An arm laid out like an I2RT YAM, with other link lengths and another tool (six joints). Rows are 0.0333 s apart.
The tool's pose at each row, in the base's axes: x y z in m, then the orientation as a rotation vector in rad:
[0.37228, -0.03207, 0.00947, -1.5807, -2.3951, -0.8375]
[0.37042, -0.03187, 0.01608, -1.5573, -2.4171, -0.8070]
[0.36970, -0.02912, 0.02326, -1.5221, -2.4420, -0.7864]
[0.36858, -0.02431, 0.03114, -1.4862, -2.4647, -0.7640]
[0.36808, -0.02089, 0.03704, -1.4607, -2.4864, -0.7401]
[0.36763, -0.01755, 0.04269, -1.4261, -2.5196, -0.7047]
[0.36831, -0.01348, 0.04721, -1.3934, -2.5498, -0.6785]
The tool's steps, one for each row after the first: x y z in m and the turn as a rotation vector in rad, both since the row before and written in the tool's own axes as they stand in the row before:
[0.00371, 0.00083, -0.00572, 0.0230, -0.0052, -0.0179]
[0.00542, 0.00277, -0.00475, 0.0191, 0.0005, -0.0257]
[0.00744, 0.00343, -0.00440, 0.0207, 0.0016, -0.0248]
[0.00521, 0.00286, -0.00339, 0.0186, -0.0043, -0.0199]
[0.00495, 0.00282, -0.00328, 0.0259, -0.0097, -0.0288]
[0.00439, 0.00379, -0.00197, 0.0194, -0.0081, -0.0276]

